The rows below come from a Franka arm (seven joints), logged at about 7 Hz.
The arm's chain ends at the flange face. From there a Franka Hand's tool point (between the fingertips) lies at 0.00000 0.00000 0.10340 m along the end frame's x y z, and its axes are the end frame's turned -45 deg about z.
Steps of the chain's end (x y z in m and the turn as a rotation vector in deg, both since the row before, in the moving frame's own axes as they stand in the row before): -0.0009 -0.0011 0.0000 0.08 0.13 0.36; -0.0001 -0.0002 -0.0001 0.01 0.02 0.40; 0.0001 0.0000 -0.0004 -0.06 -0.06 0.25; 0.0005 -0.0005 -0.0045 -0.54 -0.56 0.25; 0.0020 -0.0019 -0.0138 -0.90 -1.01 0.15; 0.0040 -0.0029 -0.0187 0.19 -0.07 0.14
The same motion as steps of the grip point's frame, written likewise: 0.0004 -0.0013 0.0000 -0.04 0.15 0.36; 0.0001 -0.0002 -0.0001 -0.01 0.02 0.40; -0.0001 0.0001 -0.0004 0.00 -0.08 0.25; -0.0007 0.0000 -0.0045 0.01 -0.78 0.25; 0.0003 -0.0001 -0.0138 0.08 -1.35 0.15; 0.0050 0.0004 -0.0187 0.18 0.08 0.14
